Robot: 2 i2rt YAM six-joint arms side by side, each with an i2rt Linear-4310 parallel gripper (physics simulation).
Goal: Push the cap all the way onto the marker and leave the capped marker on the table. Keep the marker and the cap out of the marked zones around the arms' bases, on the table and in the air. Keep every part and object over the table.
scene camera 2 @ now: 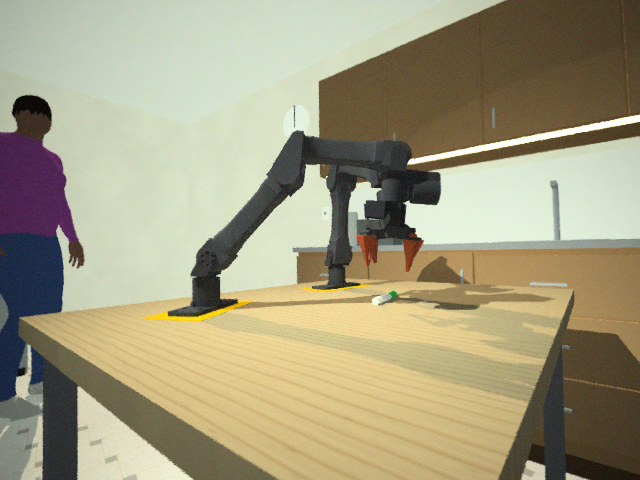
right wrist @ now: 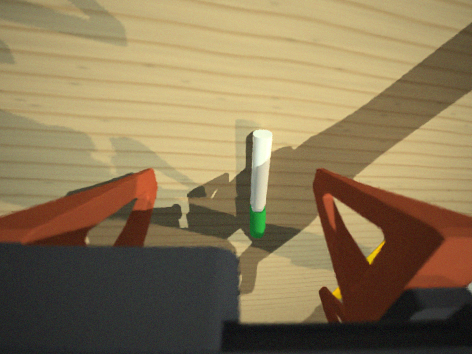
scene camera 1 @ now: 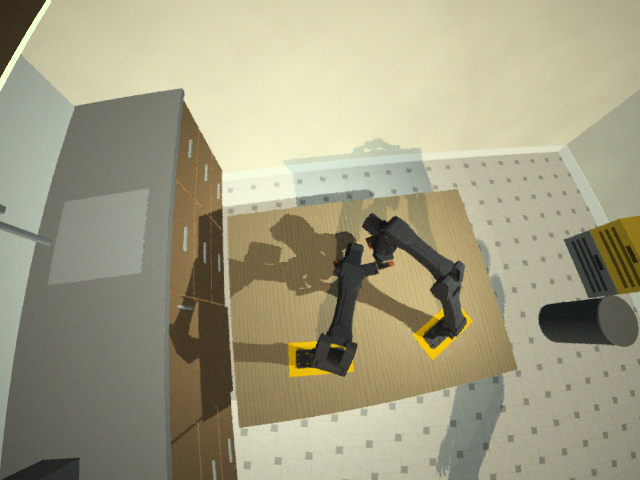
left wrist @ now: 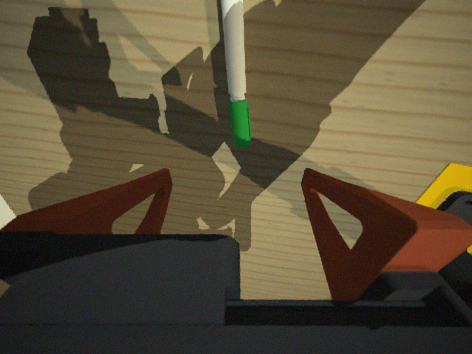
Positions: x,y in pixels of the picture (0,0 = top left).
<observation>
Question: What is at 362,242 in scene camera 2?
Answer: My right gripper.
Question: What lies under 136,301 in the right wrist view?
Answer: My right gripper.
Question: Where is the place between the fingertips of my left gripper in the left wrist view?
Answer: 236,176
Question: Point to a green cap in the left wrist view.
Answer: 239,114
</observation>
